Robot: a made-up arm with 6 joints. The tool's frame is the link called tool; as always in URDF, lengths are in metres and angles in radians.
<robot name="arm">
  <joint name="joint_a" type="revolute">
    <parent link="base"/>
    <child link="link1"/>
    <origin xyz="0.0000 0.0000 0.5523" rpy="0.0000 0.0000 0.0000"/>
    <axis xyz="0 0 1"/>
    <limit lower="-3.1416" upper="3.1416" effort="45" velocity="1.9"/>
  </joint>
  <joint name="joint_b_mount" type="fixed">
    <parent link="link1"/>
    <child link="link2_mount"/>
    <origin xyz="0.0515 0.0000 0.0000" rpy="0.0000 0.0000 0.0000"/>
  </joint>
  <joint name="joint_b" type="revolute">
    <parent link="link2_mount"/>
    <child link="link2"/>
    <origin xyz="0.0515 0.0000 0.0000" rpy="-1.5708 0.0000 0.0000"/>
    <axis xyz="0 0 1"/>
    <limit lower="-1.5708" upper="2.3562" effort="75" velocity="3"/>
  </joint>
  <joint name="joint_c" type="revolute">
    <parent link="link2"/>
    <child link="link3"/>
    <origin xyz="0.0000 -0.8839 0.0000" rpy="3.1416 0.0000 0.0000"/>
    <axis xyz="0 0 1"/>
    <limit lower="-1.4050" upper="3.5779" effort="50" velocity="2.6"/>
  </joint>
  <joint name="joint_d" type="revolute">
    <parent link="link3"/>
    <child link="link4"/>
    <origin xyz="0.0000 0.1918 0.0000" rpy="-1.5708 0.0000 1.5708"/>
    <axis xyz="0 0 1"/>
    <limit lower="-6.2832" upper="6.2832" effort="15" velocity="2.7"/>
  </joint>
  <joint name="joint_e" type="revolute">
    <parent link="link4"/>
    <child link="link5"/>
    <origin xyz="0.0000 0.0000 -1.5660" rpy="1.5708 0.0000 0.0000"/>
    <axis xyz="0 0 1"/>
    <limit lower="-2.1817" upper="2.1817" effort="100" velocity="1.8"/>
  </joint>
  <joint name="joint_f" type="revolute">
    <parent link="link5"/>
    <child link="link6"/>
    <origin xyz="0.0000 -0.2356 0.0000" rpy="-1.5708 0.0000 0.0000"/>
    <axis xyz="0 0 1"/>
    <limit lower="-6.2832" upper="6.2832" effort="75" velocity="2.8"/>
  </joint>
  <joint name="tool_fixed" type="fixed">
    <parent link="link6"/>
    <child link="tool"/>
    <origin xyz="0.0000 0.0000 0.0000" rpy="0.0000 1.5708 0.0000"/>
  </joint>
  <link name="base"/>
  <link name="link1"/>
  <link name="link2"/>
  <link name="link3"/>
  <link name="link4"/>
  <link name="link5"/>
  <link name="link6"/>
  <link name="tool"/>
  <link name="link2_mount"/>
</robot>
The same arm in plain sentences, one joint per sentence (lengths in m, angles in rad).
The arm has six revolute joints in a row. What follows holds with every joint at zero, and every direction is one of the base frame's. The first joint sits 0.5523 m along +z from the base frame's origin and turns about +z, from -3.1416 to 3.1416 rad. The second joint sits 0.1030 m along +x from the first joint and turns about +y, from -1.5708 to 2.3562 rad. The third joint sits 0.8839 m along +z from the second joint and turns about -y, from -1.4050 to 3.5779 rad. The fourth joint sits 0.1918 m along +z from the third joint and turns about -x, from -6.2832 to 6.2832 rad. The fifth joint sits 1.5660 m along +x from the fourth joint and turns about -y, from -2.1817 to 2.1817 rad. The sixth joint sits 0.2356 m along +x from the fifth joint and turns about -x, from -6.2832 to 6.2832 rad. The tool frame, which is the frame that the pose is given for, sits at the same point as the sixth joint; its axes are the base frame's turned by roll 0.0000, pitch 0.0000 and yaw 0.0000 rad (as in URDF: about the fixed x, then y, then z).
